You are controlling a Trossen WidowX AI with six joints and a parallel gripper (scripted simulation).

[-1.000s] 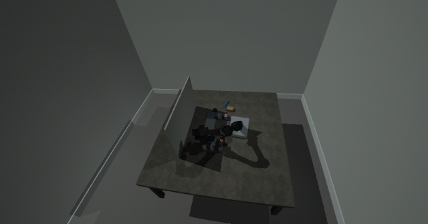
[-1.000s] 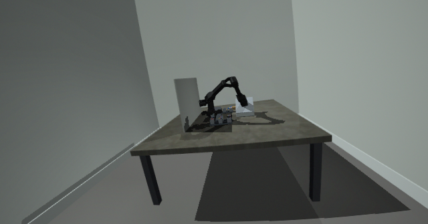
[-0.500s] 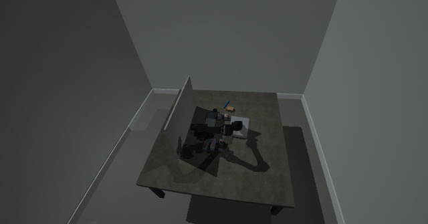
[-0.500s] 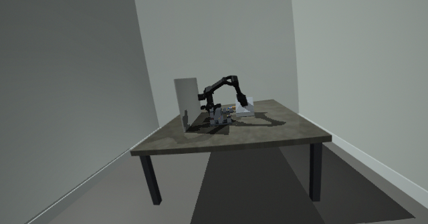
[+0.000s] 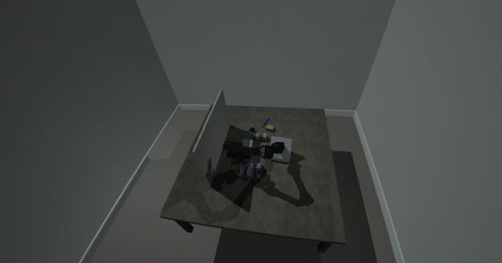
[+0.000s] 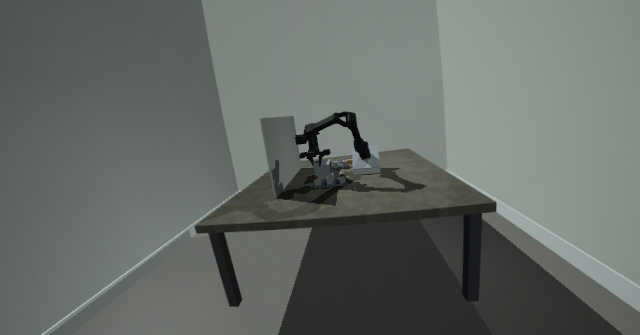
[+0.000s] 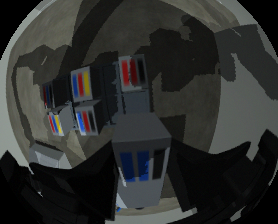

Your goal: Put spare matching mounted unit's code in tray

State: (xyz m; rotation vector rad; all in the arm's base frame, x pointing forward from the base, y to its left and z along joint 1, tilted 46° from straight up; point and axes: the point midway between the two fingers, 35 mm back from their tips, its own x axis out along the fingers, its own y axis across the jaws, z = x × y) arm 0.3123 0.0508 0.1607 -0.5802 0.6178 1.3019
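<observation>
My gripper tip is 360 mm to the left of the tray and 100 mm above it. The rest, counted from my gripper tip: mounted unit: 140 mm to the right, 60 mm below, 30 mm behind; upright grey panel: 220 mm ahead, 170 mm to the right, 120 mm above; small orange block: 460 mm to the right, 230 mm behind, 90 mm below.
</observation>
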